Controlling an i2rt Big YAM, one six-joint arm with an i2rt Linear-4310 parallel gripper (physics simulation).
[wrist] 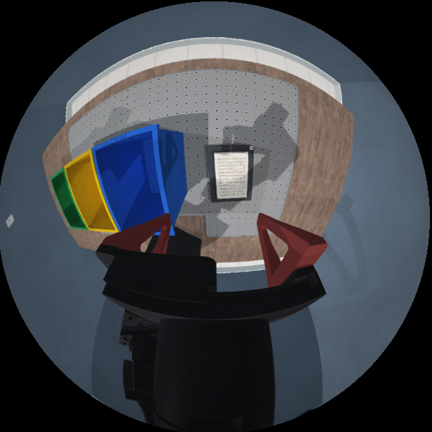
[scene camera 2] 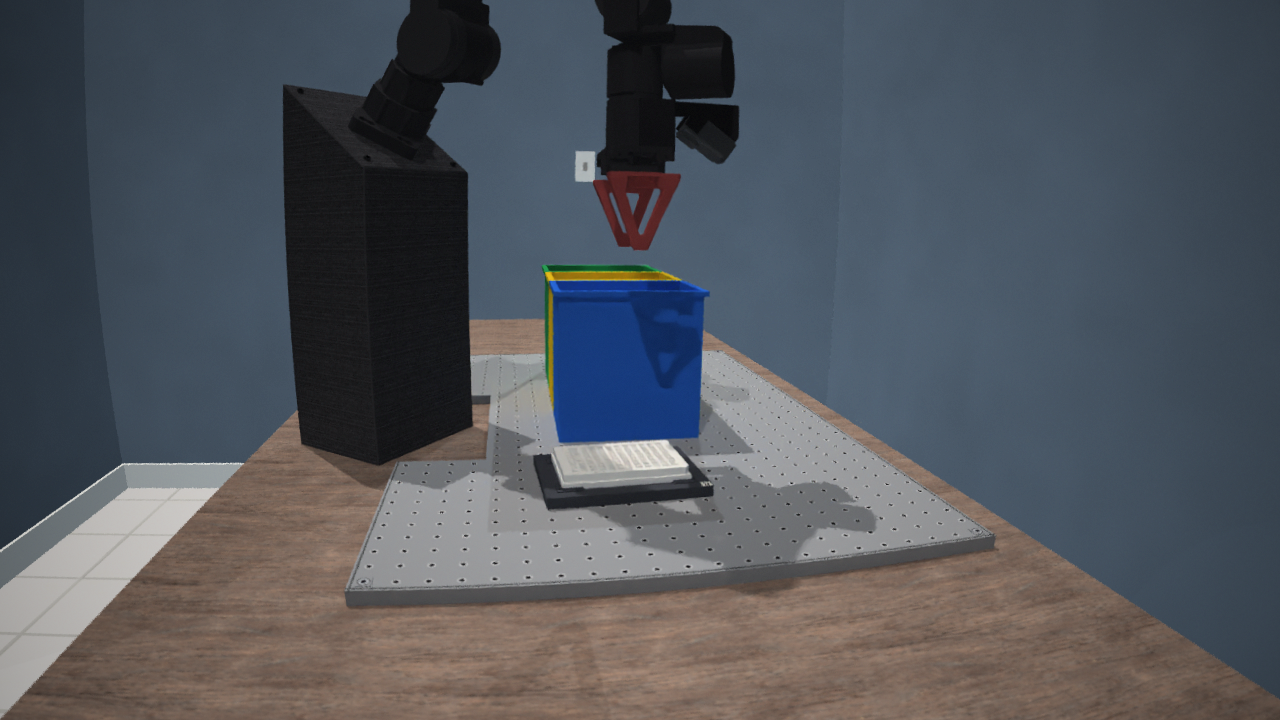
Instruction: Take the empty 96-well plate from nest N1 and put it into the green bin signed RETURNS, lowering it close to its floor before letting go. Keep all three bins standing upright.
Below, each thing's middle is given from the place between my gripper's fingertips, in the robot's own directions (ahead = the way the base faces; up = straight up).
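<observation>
My gripper is 50 mm to the left of the white 96-well plate (scene camera 2: 635,463), 30 mm past it and 210 mm above it. Counting from my gripper, the black nest (scene camera 2: 547,476) is 50 mm to the right, 30 mm behind and 230 mm below. The blue bin (scene camera 2: 627,354) is 40 mm ahead of my gripper, 130 mm to the left of it and 140 mm below it, while the yellow bin (scene camera 2: 549,275) is 60 mm ahead of my gripper, 140 mm below it and 260 mm to the left of it.
</observation>
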